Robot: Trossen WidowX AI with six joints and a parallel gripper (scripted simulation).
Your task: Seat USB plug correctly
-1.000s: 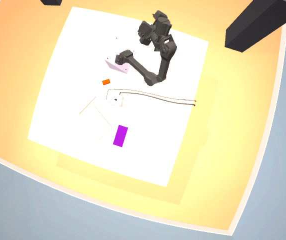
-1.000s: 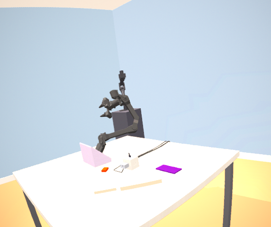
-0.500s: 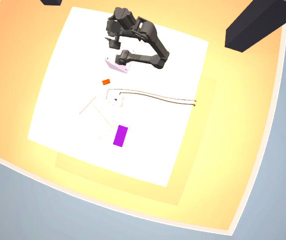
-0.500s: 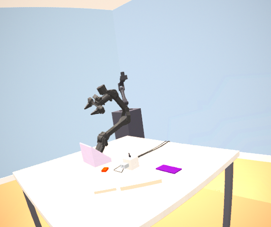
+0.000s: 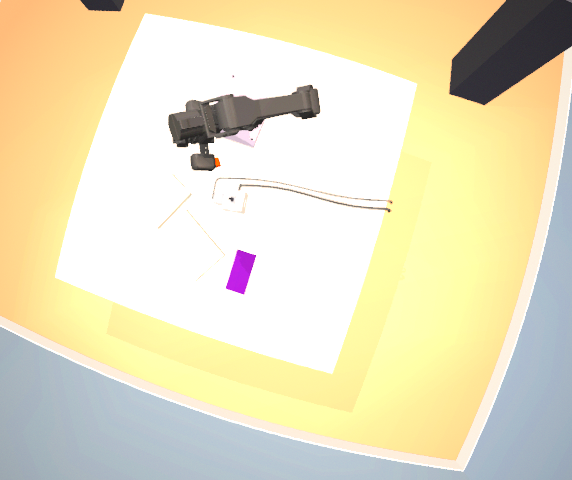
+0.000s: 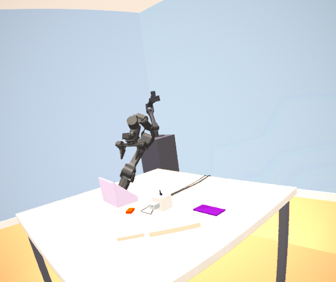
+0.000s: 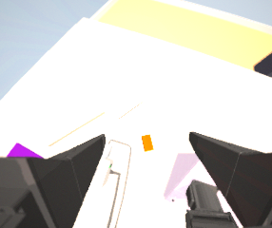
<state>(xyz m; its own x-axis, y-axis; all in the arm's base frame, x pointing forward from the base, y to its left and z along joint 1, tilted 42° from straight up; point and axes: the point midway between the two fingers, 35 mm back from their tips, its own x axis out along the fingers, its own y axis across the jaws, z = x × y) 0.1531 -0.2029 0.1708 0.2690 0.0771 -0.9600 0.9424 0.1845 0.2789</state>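
Now: the dark USB plug 210 mm below my gripper tip, 110 mm ahead of it and 100 mm to the left of it. From my gripper tip the other things lie so: orange block 300 mm below, 30 mm to the right, 30 mm behind; then purple card 370 mm ahead, 300 mm below, 170 mm to the left.
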